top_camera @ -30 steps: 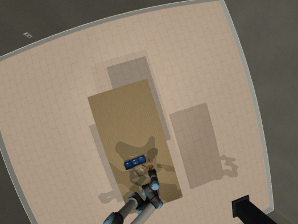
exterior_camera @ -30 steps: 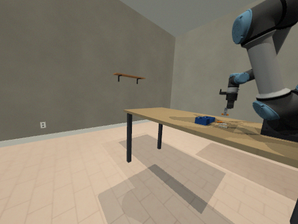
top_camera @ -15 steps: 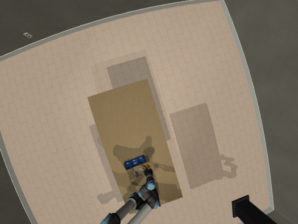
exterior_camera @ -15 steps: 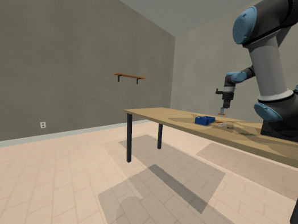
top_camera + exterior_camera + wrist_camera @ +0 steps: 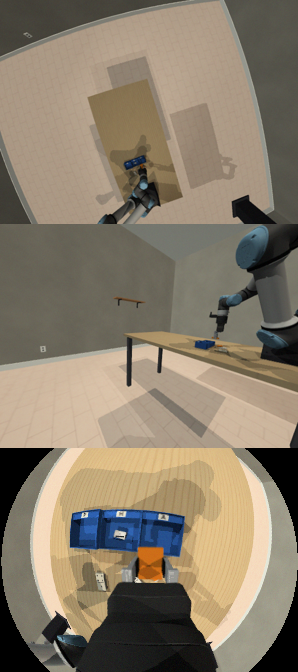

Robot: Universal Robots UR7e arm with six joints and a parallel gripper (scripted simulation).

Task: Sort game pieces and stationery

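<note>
Right now my hand is 4 cm past the orange stick, 1 cm to the left of it and 8 cm above it. From my hand the other things lie so: orange block: 1 cm below.
</note>
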